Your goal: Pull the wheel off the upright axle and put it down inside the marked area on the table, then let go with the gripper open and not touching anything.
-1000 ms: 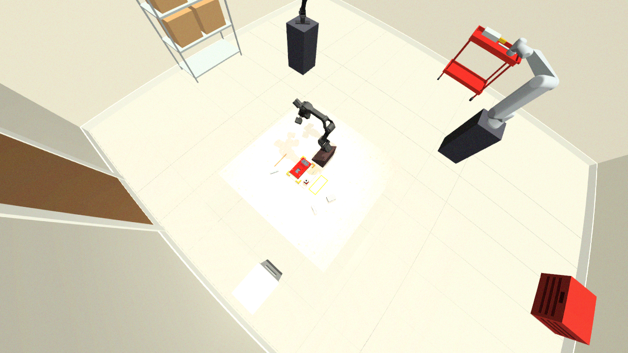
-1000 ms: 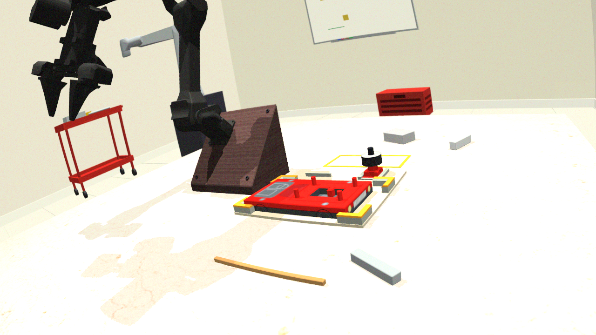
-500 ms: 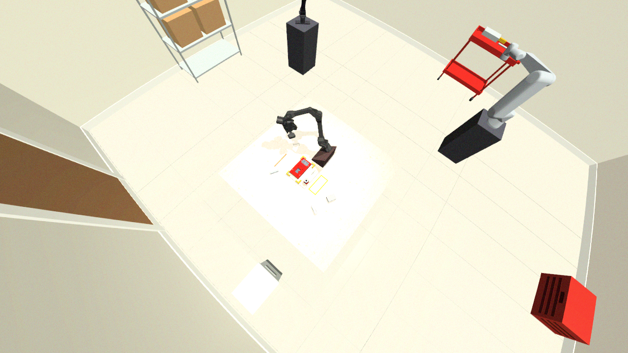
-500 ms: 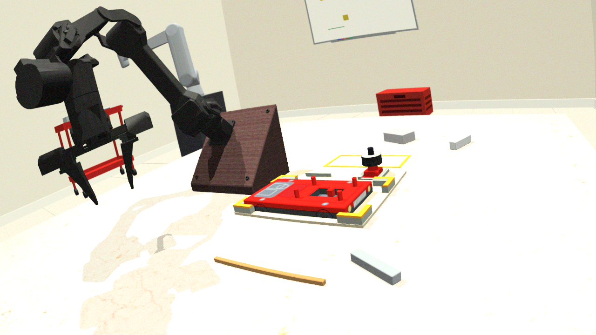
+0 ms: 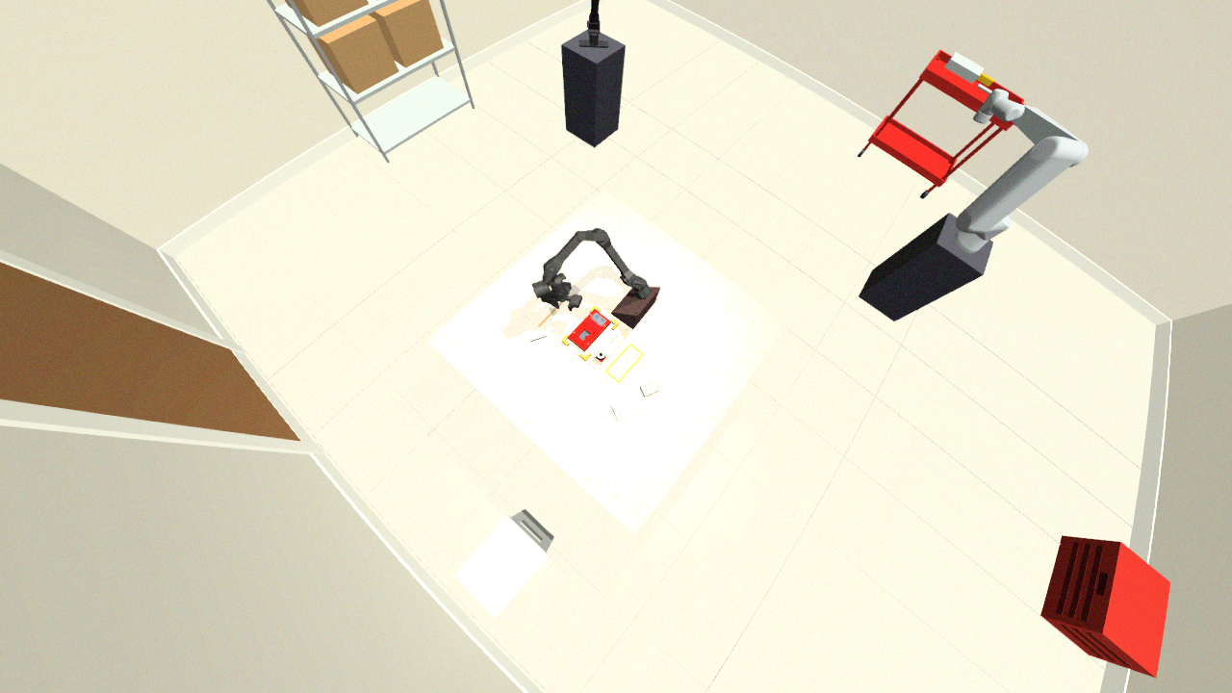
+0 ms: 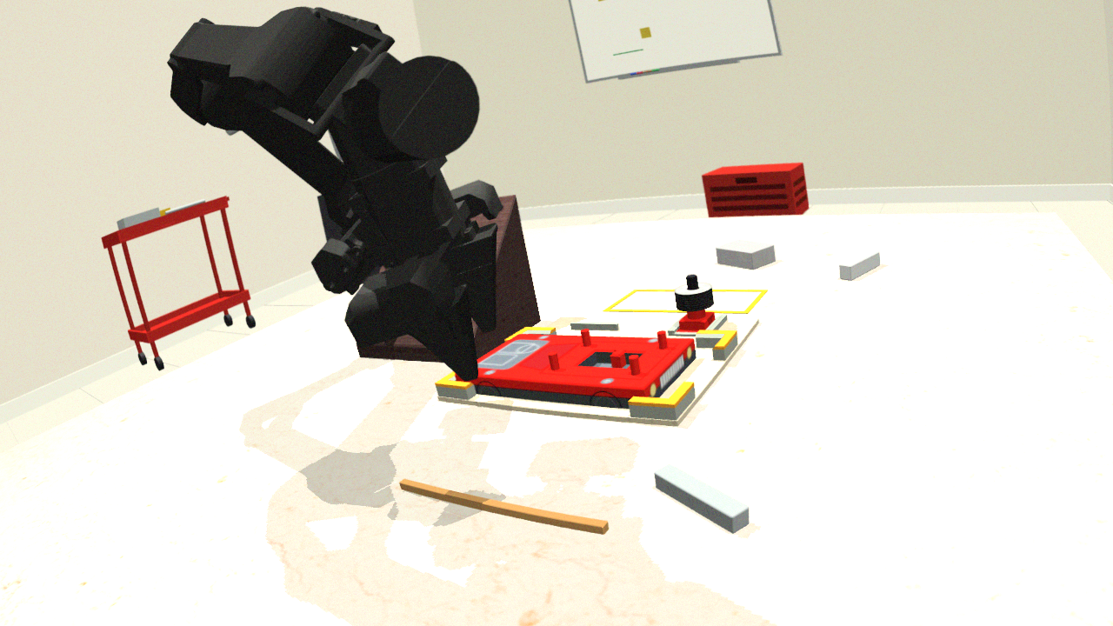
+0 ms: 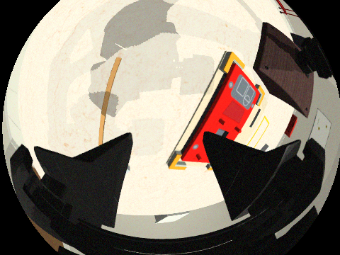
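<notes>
My gripper tip is 60 mm short of the wheel, 270 mm to the right of it and 50 mm above it. Round my gripper tip: black upright axle (60 mm ahead, 270 mm to the left, 50 mm below); wooden stick (40 mm ahead, 70 mm to the right, 80 mm below).
</notes>
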